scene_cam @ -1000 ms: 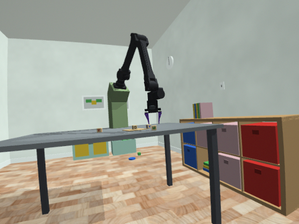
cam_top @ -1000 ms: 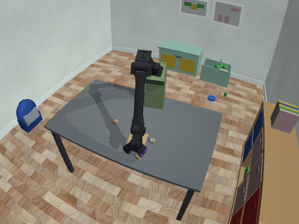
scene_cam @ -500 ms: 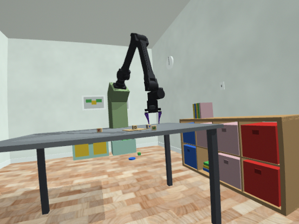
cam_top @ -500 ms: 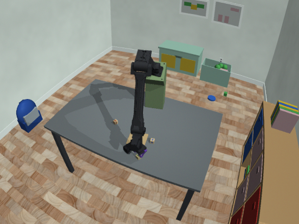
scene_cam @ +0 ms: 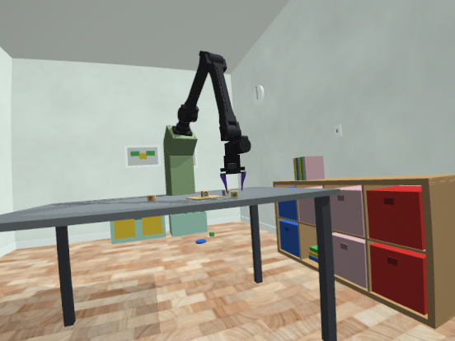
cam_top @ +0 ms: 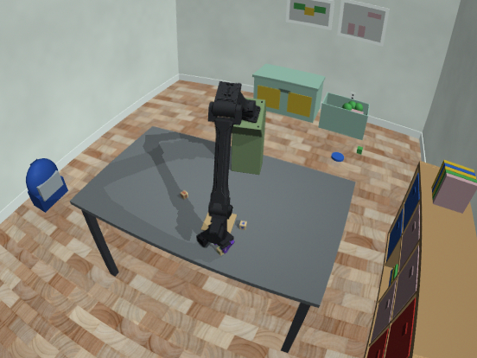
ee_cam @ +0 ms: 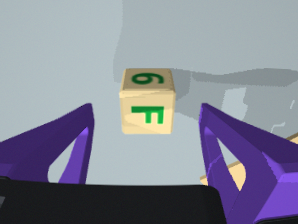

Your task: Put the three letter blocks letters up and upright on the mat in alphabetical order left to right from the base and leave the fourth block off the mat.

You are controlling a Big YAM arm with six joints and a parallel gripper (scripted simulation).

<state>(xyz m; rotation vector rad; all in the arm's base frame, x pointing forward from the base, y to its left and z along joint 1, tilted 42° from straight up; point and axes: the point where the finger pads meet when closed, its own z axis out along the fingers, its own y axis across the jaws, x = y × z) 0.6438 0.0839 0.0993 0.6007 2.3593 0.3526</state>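
Now: the wooden block 17 cm behind my hand, 8 cm to the right of it and 2 cm below it. Also, from my hand: mat (17 cm behind, 8 cm to the right, 4 cm below).
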